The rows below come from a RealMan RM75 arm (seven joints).
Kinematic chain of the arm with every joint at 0, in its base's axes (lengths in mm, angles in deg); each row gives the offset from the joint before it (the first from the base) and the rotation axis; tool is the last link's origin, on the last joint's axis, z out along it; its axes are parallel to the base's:
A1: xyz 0 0 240.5 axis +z
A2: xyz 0 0 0 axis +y
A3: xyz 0 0 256 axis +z
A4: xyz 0 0 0 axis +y
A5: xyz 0 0 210 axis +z
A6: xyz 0 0 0 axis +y
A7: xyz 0 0 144 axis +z
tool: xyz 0 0 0
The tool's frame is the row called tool.
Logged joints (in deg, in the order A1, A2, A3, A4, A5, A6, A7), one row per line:
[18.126, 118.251, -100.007, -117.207, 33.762, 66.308, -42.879]
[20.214, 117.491, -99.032, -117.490, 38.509, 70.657, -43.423]
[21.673, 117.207, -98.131, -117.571, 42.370, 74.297, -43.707]
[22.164, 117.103, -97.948, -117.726, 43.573, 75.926, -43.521]
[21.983, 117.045, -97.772, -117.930, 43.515, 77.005, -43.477]
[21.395, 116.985, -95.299, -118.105, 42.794, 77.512, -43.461]
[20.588, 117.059, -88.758, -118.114, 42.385, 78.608, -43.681]
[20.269, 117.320, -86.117, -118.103, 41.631, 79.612, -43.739]
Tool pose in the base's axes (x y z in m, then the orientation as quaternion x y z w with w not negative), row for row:
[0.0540, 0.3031, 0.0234, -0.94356, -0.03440, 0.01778, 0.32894]
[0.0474, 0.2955, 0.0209, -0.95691, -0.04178, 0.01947, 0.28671]
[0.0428, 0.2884, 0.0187, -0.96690, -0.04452, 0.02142, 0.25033]
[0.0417, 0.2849, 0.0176, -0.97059, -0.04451, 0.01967, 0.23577]
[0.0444, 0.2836, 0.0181, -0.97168, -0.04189, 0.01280, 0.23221]
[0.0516, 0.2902, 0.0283, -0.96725, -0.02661, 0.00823, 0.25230]
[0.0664, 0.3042, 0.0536, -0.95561, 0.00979, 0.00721, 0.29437]
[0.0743, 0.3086, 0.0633, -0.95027, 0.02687, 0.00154, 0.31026]
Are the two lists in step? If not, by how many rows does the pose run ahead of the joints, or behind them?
They are in step.
